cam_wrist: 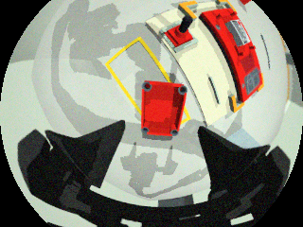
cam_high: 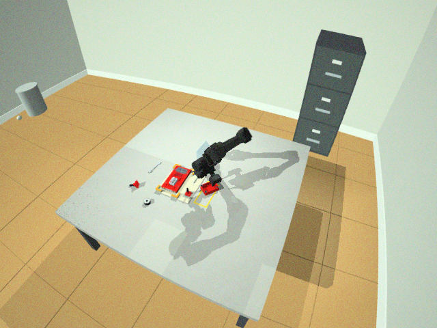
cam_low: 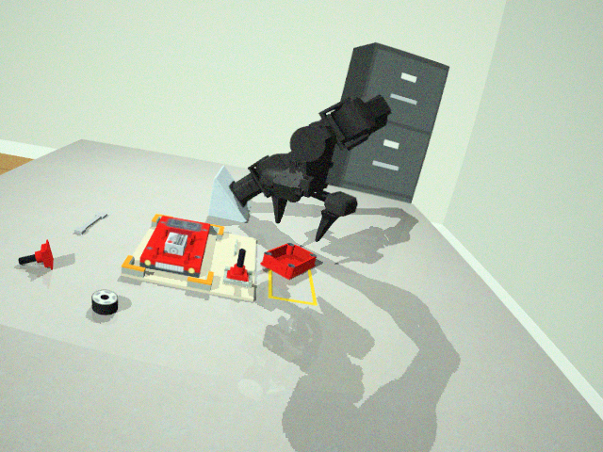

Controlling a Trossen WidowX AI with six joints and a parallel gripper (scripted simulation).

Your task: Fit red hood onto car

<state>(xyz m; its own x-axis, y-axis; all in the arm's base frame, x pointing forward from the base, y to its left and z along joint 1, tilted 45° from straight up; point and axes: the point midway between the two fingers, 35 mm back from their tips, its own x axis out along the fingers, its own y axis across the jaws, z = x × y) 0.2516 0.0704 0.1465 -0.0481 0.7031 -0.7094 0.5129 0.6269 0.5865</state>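
My gripper tip is now 70 mm above the red hood. Round my gripper tip: black post: 110 mm ahead, 90 mm to the right, 40 mm below; then black wheel: 280 mm ahead, 260 mm to the right, 70 mm below; then white engine block: 210 mm to the right, 80 mm ahead, 50 mm below.
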